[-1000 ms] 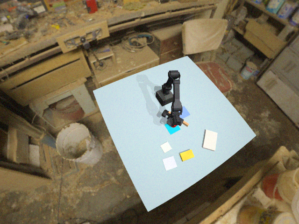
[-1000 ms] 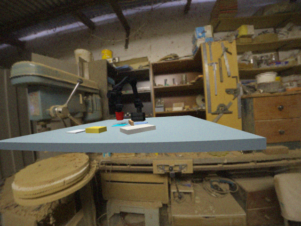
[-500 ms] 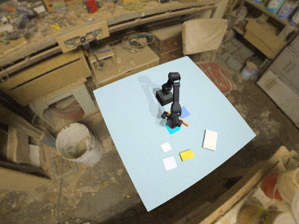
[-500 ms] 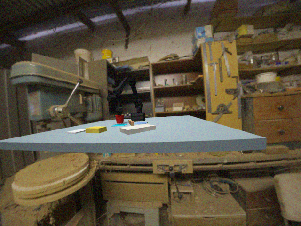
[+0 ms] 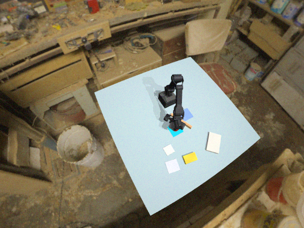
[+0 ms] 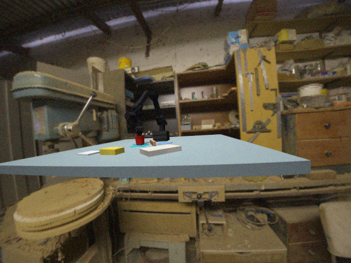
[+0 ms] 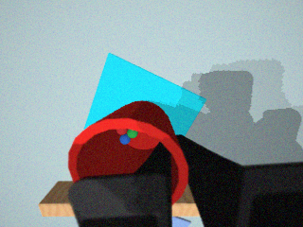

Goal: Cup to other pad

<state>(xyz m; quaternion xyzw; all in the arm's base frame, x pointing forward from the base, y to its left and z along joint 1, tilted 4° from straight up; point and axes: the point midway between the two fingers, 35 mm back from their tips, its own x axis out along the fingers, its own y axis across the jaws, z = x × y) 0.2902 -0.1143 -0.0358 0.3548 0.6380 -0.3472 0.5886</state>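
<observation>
My gripper tip is 5 cm above the cyan pad, 3 cm short of it and 2 cm to the right of it. From my gripper tip the other things lie so: wooden bar: 10 cm to the left, 4 cm below, 1 cm behind; pale blue pad: 19 cm to the left, 6 cm behind, 5 cm below; red cup: 3 cm ahead, 1 cm to the left.
</observation>
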